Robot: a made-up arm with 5 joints. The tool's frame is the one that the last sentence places.
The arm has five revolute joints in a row. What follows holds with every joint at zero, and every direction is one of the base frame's. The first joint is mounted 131.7 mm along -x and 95.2 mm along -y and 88.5 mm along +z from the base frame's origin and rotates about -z. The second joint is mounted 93.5 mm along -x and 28.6 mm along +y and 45.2 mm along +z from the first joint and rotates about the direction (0.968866, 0.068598, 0.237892). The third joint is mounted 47.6 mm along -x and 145 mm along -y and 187 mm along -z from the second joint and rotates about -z. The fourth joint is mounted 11.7 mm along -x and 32.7 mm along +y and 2.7 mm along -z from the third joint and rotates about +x. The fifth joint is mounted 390.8 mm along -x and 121 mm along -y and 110.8 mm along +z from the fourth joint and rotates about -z. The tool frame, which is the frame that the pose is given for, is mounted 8.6 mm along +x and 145.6 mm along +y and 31.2 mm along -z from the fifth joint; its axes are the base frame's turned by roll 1.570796, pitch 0 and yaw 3.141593 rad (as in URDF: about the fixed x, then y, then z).
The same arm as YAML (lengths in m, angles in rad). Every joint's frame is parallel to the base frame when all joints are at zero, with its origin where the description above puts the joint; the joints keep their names.
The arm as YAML. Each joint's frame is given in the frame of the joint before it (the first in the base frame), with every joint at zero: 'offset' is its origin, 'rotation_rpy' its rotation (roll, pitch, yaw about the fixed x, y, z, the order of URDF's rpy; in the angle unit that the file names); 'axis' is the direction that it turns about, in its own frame. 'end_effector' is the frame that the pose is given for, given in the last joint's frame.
length_unit: m
angle_unit: rad
chain:
  - id: joint 1
    offset: [-0.1317, -0.0952, 0.0885]
    rotation_rpy: [0.0, 0.0, 0.0]
    axis: [0.0, 0.0, -1.0]
  - id: joint 2
    offset: [-0.0935, 0.0286, 0.0452]
    rotation_rpy: [0.0, 0.0, 0.0]
    axis: [0.968866, 0.068598, 0.237892]
  - id: joint 3
    offset: [-0.0476, -0.145, -0.187]
    rotation_rpy: [0.0, 0.0, 0.0]
    axis: [0.0, 0.0, -1.0]
  - id: joint 4
    offset: [-0.0117, 0.0327, -0.0027]
    rotation_rpy: [0.0, 0.0, 0.0]
    axis: [1.0, 0.0, 0.0]
  - id: joint 5
    offset: [-0.3908, -0.121, 0.1108]
    rotation_rpy: [0.0, 0.0, 0.0]
    axis: [0.0, 0.0, -1.0]
end_effector:
  offset: [0.0086, 0.1456, -0.0312]
  rotation_rpy: [1.5708, 0.0, -3.1416]

